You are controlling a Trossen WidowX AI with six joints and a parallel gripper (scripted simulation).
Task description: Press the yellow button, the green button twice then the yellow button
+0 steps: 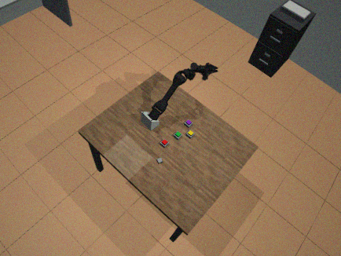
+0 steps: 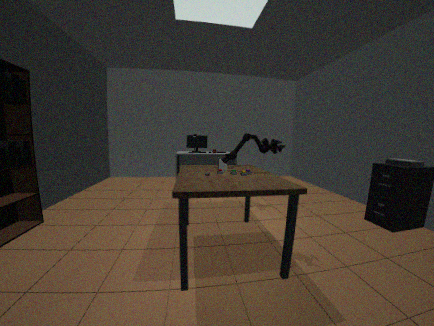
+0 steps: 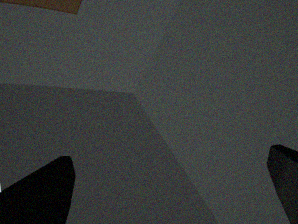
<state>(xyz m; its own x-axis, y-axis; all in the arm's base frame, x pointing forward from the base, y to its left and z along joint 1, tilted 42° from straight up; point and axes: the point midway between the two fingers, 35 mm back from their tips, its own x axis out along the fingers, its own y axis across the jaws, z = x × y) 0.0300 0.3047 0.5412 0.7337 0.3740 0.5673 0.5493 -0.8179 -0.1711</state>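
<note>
Right now the yellow button is 220 mm ahead of my gripper tip, 440 mm to the right of it and 260 mm below it. From my gripper tip the other things lie so: purple button (140 mm ahead, 380 mm to the right, 260 mm below); then green button (170 mm ahead, 520 mm to the right, 260 mm below); then red button (160 mm ahead, 650 mm to the right, 260 mm below).
</note>
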